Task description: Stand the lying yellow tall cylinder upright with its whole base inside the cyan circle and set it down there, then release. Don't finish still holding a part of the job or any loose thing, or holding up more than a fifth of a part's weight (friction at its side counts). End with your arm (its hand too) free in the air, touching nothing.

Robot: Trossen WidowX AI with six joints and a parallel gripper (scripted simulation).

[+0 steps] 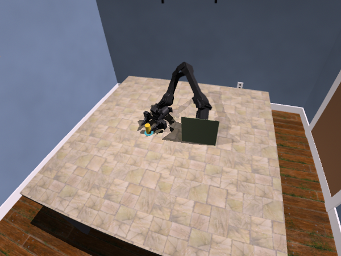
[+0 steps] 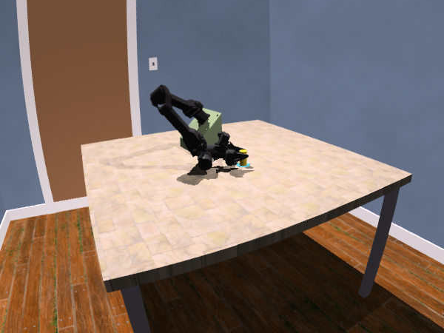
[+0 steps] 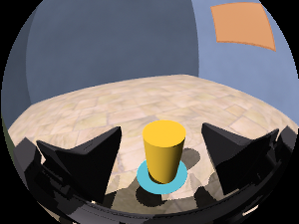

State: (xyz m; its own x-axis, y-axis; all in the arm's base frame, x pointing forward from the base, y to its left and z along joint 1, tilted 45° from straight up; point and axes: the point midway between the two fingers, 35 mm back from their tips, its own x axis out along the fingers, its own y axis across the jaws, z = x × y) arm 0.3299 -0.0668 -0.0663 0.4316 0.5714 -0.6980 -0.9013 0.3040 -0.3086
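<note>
Right now the yellow tall cylinder is 10 mm ahead of my hand, 20 mm to the left of it and 30 mm below it. Also, from my hand: cyan circle (10 mm ahead, 20 mm to the left, 60 mm below).
</note>
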